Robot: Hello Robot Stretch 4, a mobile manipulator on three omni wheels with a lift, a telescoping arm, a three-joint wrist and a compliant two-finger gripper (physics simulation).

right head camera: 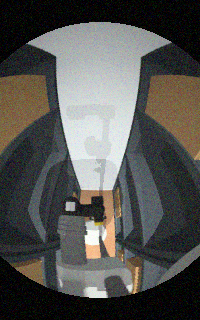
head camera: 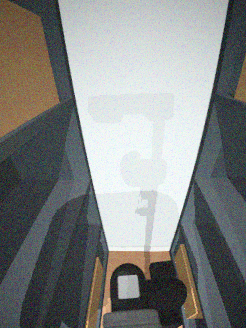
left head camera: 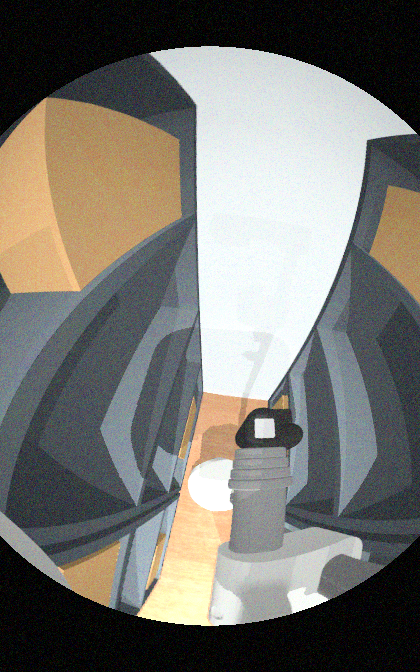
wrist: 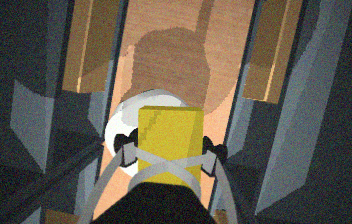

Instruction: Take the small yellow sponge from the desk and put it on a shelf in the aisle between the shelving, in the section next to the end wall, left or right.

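Seen in the pictures: gripper, fingertip midpoint: (wrist: 171, 144); robot's base, origin of the base link: (right head camera: 92, 231) (left head camera: 216, 482).
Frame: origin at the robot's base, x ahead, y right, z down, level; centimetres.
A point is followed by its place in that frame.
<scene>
The small yellow sponge (wrist: 170, 127) {x 18.9, y 8.6, z -88.1 cm} (right head camera: 99, 223) {x 11.5, y 9.8, z -88.1 cm} is held upright between the two fingertips in the wrist view. My gripper (wrist: 171, 144) {x 16.1, y 8.8, z -83.8 cm} is shut on it, with a dark pad against each side. The gripper hangs over the aisle floor, between the two rows. The left shelving (head camera: 52, 40) {x 78.3, y -22.1, z -163.7 cm} (left head camera: 188, 165) {x 78.2, y -20.4, z -160.5 cm} and the right shelving (head camera: 231, 50) {x 72.2, y 44.6, z -157.9 cm} (right head camera: 144, 85) {x 72.1, y 45.5, z -162.0 cm} are dark blue-grey and run up to the white end wall (head camera: 145, 50) {x 80.2, y 13.1, z -158.1 cm} (left head camera: 280, 175) {x 80.4, y 11.1, z -159.4 cm} (right head camera: 97, 75) {x 80.3, y 12.5, z -164.9 cm}. The black wrist hides the sponge in the head view.
Brown boxes stand on the upper left shelf (left head camera: 115, 175) {x 38.0, y -24.4, z -156.0 cm} (right head camera: 22, 100) {x 46.3, y -23.6, z -155.1 cm} and the upper right shelf (right head camera: 175, 100) {x 37.1, y 40.8, z -156.3 cm}. Low boxes flank the aisle at left (wrist: 92, 50) {x 33.2, y -24.8, z -25.9 cm} and right (wrist: 275, 55) {x 37.4, y 41.2, z -31.8 cm}. My white round base (left head camera: 207, 487) {x -2.6, y -6.7, z -18.7 cm} (wrist: 114, 132) {x 1.1, y -16.2, z -18.7 cm} stands on the narrow wooden floor (wrist: 227, 35) {x 51.1, y 30.4, z 2.7 cm}.
</scene>
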